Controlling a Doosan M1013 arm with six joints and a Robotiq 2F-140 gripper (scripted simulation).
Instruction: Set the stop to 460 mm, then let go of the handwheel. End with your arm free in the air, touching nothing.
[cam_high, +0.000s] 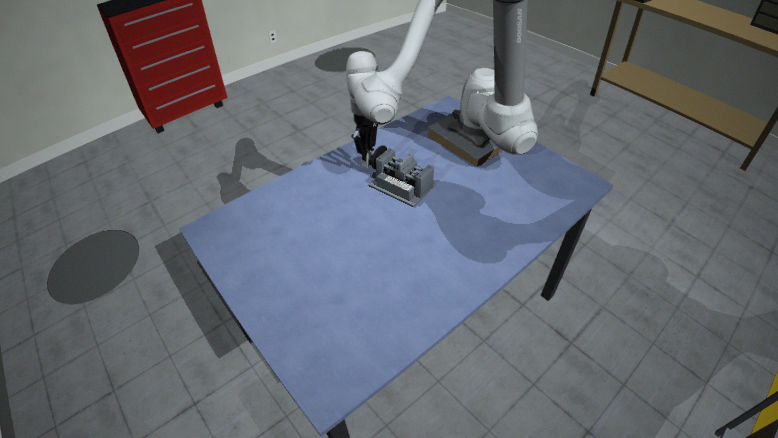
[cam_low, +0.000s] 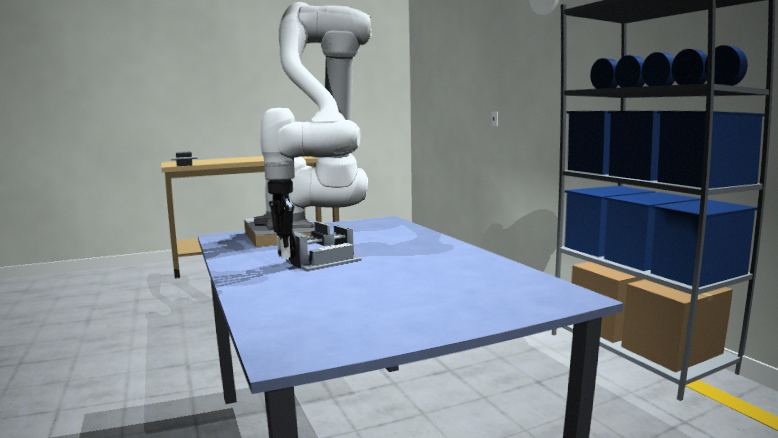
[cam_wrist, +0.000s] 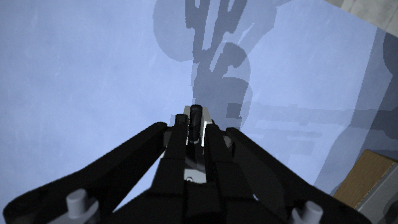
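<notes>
Now: the black handwheel 10 mm behind my hand, 20 mm to the left of it and 10 mm below it. From my hand the other things lie so: grey stop block 50 mm behind, 150 mm to the left, 10 mm above.
</notes>
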